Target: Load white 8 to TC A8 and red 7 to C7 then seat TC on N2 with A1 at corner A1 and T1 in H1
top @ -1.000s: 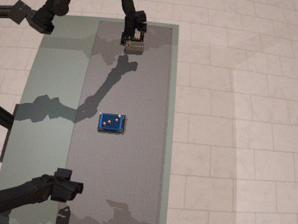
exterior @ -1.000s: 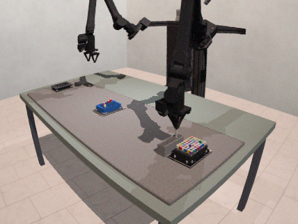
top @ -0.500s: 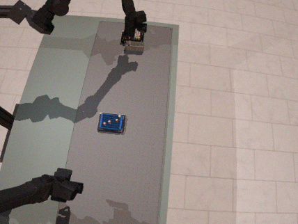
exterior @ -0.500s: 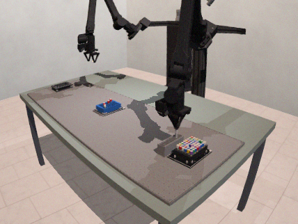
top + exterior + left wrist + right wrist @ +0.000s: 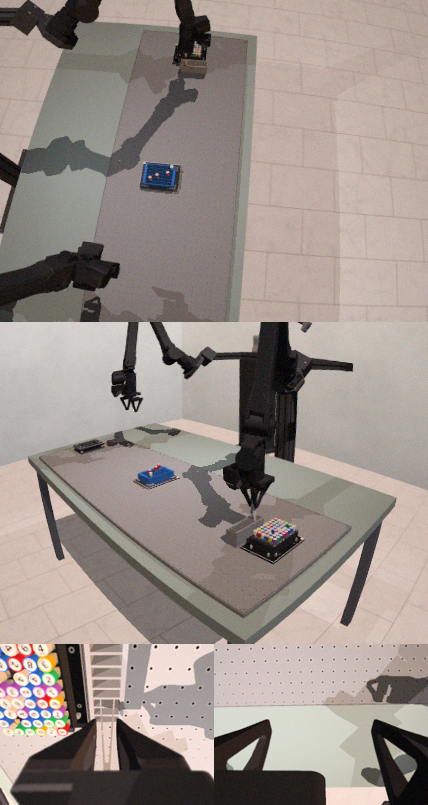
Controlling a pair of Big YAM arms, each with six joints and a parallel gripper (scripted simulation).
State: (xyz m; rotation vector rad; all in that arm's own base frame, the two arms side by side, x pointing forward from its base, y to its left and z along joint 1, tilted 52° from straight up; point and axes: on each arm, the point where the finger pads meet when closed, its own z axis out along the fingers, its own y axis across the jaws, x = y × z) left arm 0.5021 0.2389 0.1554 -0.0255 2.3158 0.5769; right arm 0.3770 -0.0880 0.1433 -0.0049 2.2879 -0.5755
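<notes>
Now: right hand 70 mm short of the tube carrier, 410 mm to the right of it and 220 mm above it. From my right hand the other things lie so: holder 60 mm ahead, 970 mm to the left, 220 mm below; raised nest 190 mm ahead, 260 mm to the right, 210 mm below.
</notes>
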